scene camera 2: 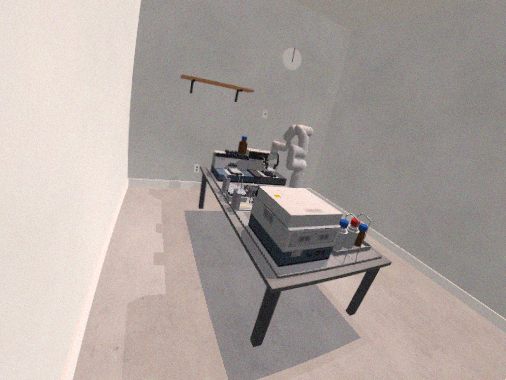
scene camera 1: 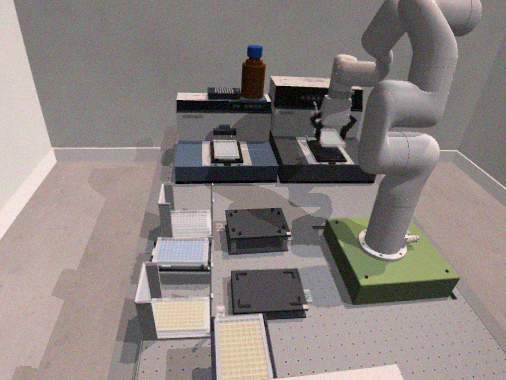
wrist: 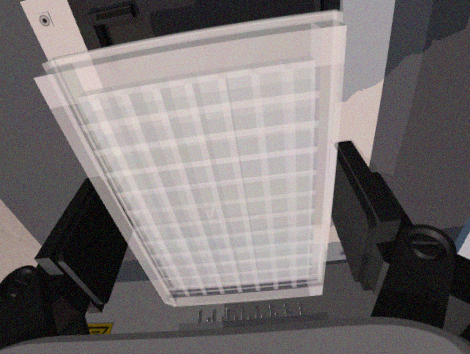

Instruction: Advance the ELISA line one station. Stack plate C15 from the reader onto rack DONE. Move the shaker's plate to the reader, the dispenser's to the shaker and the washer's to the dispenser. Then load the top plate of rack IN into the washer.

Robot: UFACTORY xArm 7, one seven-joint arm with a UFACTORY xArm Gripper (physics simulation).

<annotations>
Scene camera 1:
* plate rack: 148,286
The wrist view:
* my gripper: 220,188
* washer tray: 142,26
</annotations>
